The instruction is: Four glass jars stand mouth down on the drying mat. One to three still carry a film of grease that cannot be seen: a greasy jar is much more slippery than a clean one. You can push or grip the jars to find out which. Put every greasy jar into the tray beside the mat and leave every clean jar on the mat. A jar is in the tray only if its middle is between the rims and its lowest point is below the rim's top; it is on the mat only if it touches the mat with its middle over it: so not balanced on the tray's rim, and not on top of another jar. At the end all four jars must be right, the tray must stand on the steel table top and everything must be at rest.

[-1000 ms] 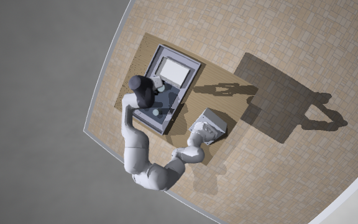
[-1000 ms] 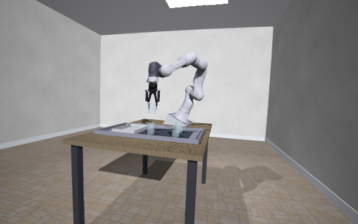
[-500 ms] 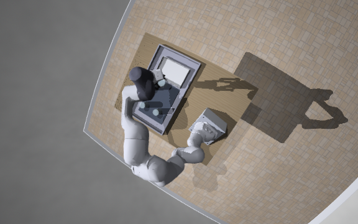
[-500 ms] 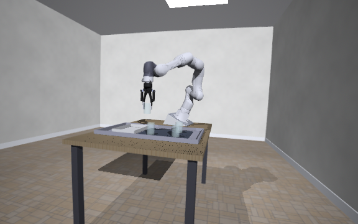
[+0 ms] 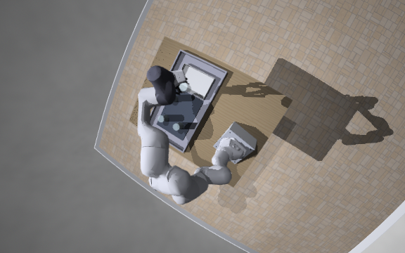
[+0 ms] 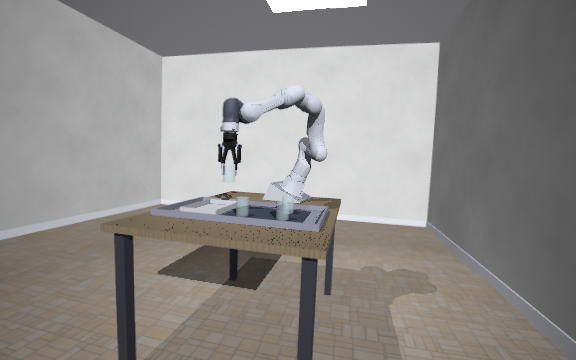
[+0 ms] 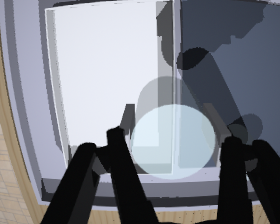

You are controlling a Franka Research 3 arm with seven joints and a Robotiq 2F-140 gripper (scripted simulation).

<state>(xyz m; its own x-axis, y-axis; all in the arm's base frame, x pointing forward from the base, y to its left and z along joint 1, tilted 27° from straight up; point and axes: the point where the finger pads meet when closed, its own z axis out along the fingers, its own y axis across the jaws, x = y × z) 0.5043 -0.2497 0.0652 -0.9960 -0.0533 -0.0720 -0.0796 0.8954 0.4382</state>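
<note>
The white tray is 21 cm below my hand, 8 cm to the right of it and 4 cm ahead of it. From my hand the other things lie so: dark drying mat 24 cm to the left, 22 cm below, 1 cm ahead.
</note>
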